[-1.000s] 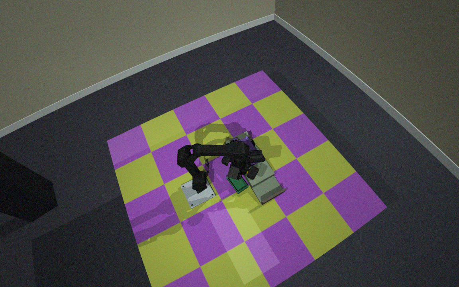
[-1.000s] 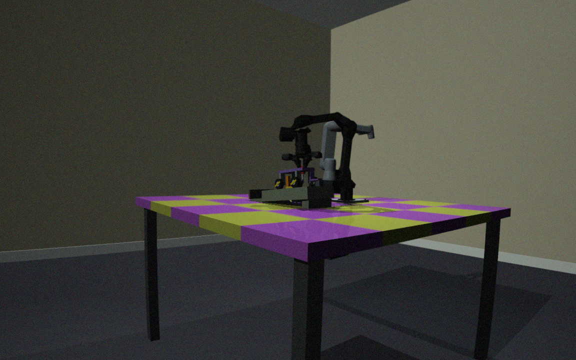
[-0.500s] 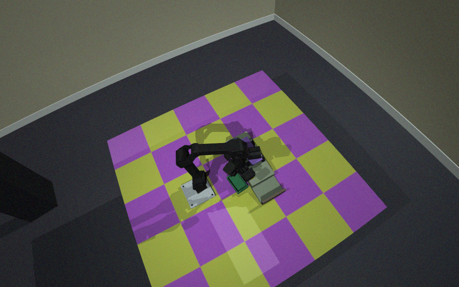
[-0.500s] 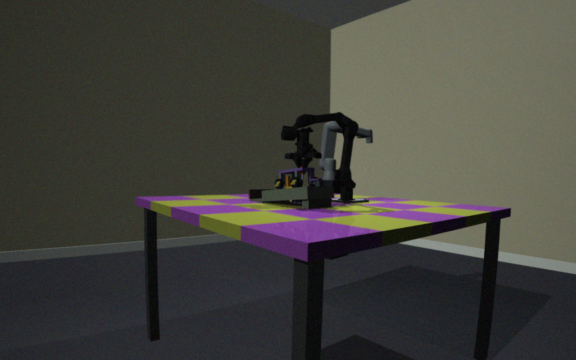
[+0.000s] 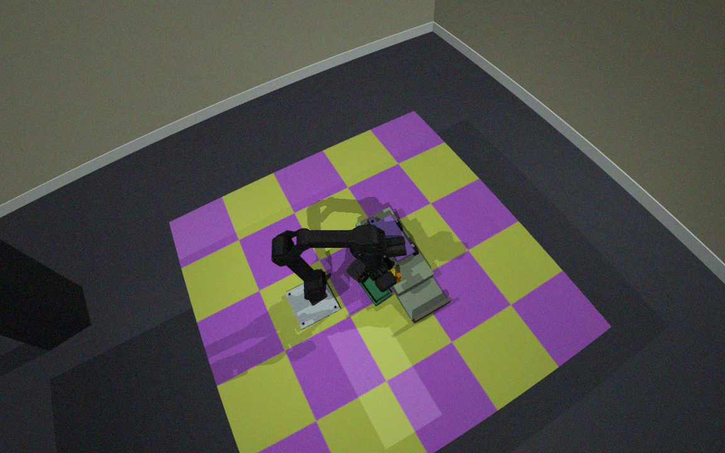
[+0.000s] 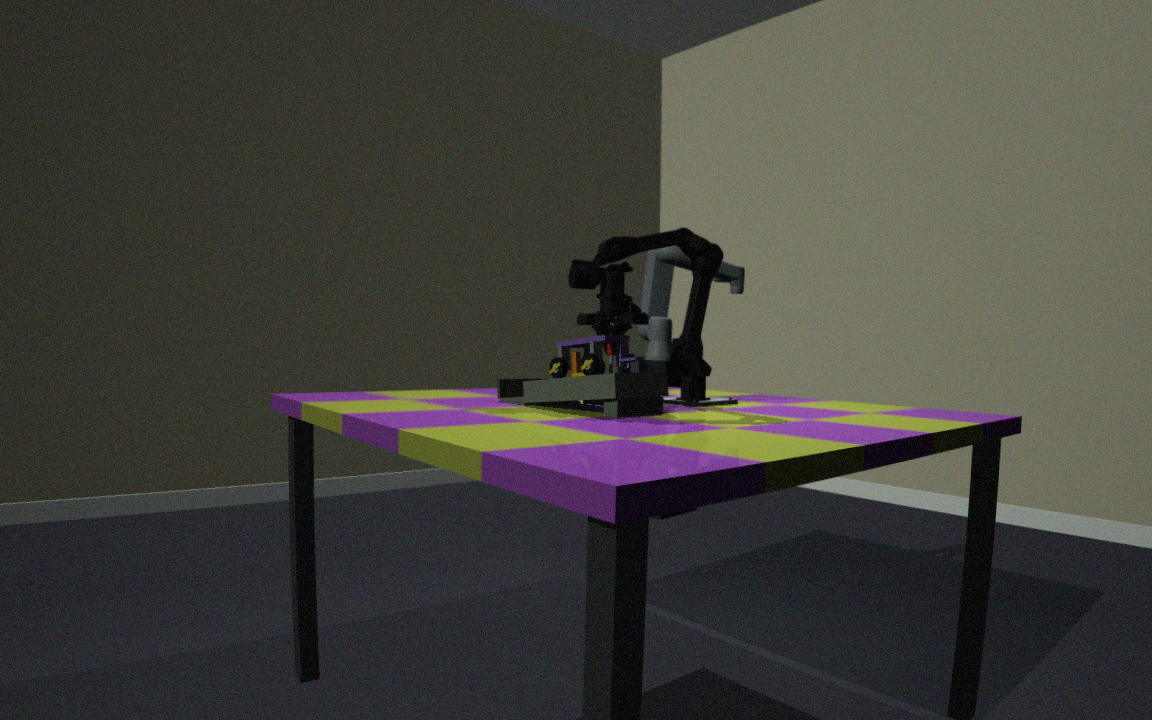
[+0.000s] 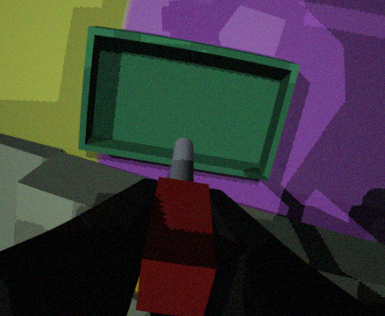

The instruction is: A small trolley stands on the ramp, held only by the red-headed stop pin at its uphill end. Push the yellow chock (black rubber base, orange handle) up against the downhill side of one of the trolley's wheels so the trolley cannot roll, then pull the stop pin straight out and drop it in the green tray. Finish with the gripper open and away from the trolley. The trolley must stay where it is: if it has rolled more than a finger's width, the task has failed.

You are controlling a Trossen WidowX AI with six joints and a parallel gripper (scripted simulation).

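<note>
Right now the green tray is 13 cm below my gripper tip. Round my gripper tip: red-headed stop pin (right at my gripper tip); then purple trolley (13 cm ahead, 7 cm to the left, 1 cm below); then yellow chock (7 cm ahead, 3 cm to the right, 4 cm below).
</note>
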